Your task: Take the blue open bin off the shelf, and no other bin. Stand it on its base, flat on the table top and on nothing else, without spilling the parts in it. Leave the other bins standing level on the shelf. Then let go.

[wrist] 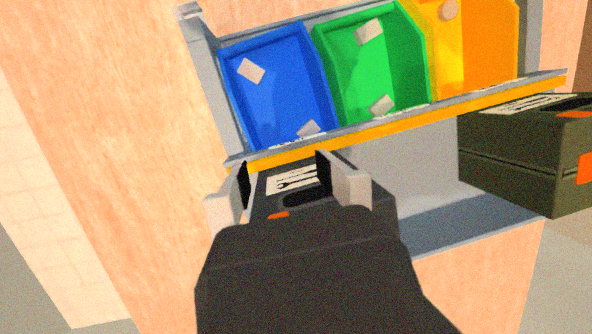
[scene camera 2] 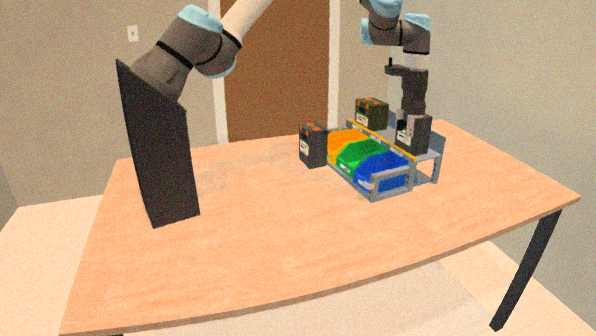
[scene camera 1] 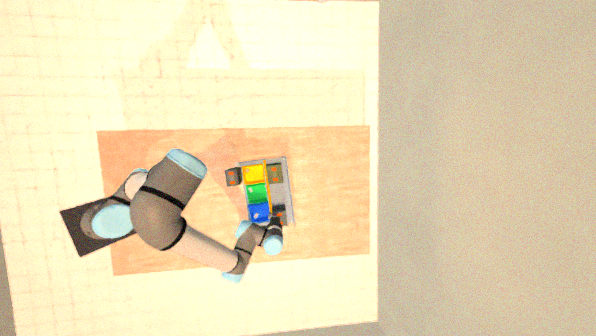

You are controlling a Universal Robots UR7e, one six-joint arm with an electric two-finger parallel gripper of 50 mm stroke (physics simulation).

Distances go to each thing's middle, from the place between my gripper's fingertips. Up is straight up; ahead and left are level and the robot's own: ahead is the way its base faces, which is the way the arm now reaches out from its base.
Labels:
Right now the blue open bin (scene camera 2: 380, 162) is 13 cm below my hand and 5 cm behind it. From my hand the other things lie so: green bin (scene camera 2: 354, 153) 13 cm below, 11 cm to the left, 9 cm behind.

